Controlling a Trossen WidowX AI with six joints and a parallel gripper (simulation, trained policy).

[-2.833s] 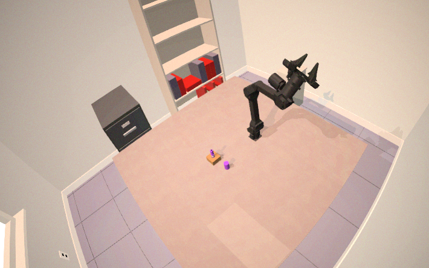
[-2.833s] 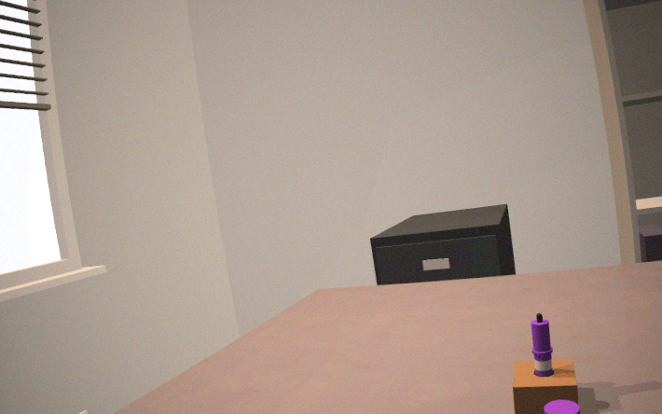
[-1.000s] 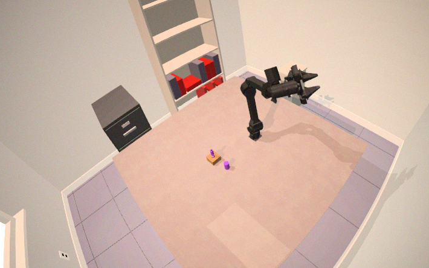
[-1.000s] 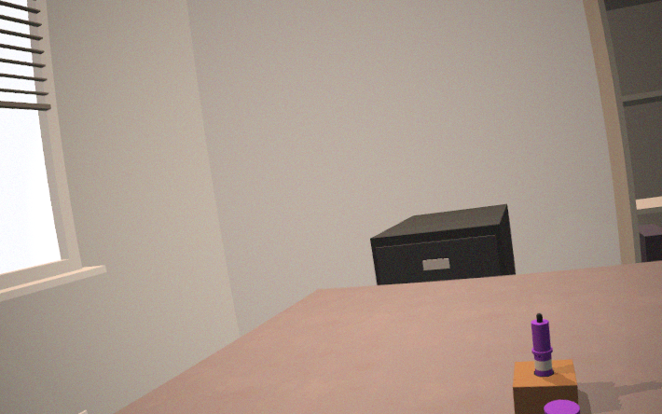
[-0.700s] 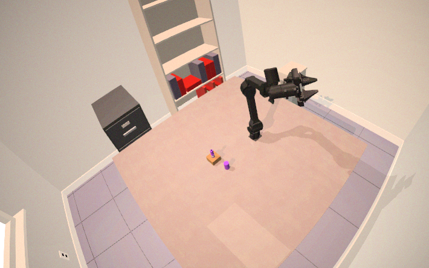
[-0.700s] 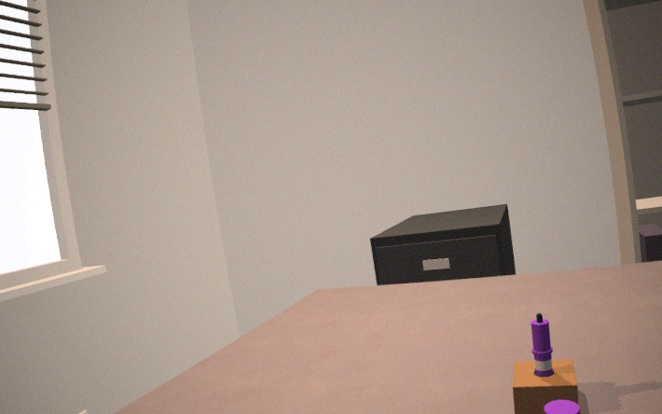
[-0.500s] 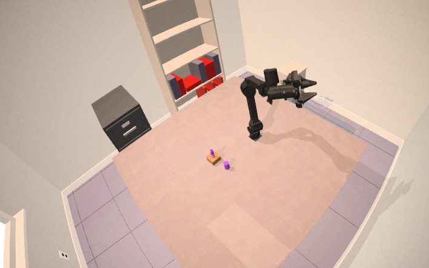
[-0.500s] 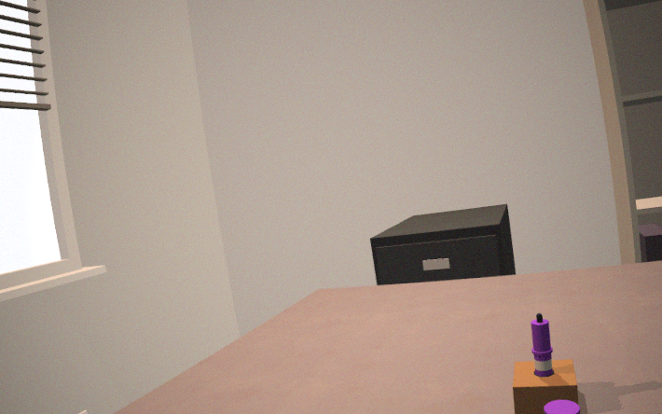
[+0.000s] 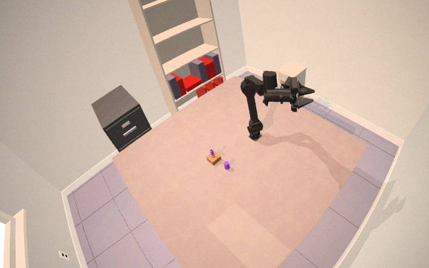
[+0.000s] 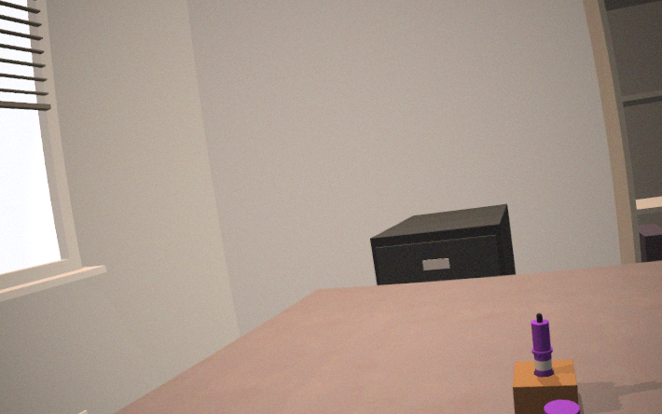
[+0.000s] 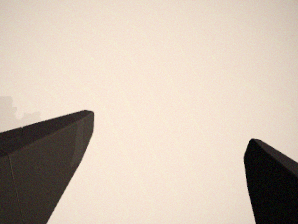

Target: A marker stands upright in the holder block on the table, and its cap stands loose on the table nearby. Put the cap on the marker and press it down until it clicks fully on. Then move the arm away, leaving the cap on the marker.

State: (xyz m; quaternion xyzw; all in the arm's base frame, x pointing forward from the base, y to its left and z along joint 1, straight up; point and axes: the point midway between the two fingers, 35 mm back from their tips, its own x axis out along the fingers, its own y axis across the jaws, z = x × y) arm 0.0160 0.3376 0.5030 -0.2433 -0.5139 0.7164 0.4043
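Right now the purple cap is 48 cm below my gripper tip, 32 cm to the right of it and 29 cm ahead of it. The rest, counted from my gripper tip: orange holder block (49 cm below, 43 cm to the right, 31 cm ahead).
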